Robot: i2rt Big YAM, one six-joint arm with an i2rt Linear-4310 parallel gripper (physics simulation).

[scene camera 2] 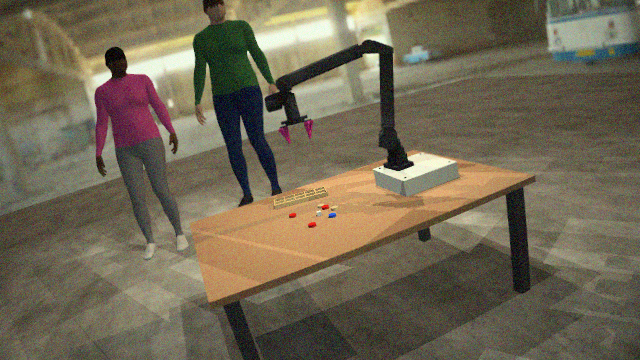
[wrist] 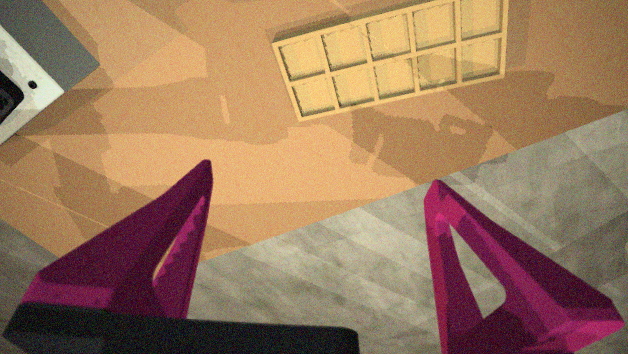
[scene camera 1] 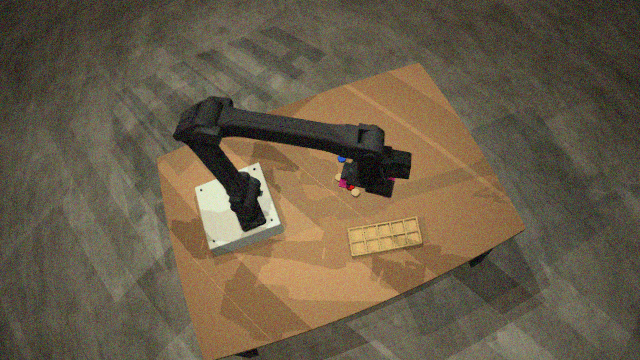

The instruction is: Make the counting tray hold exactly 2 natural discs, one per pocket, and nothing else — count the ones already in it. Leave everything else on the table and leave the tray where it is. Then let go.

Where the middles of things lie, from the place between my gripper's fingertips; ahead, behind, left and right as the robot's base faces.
Labels:
Right now the counting tray [scene camera 1: 365, 240] is 26 cm below my hand, 7 cm to the right of it and 4 cm ahead of it.

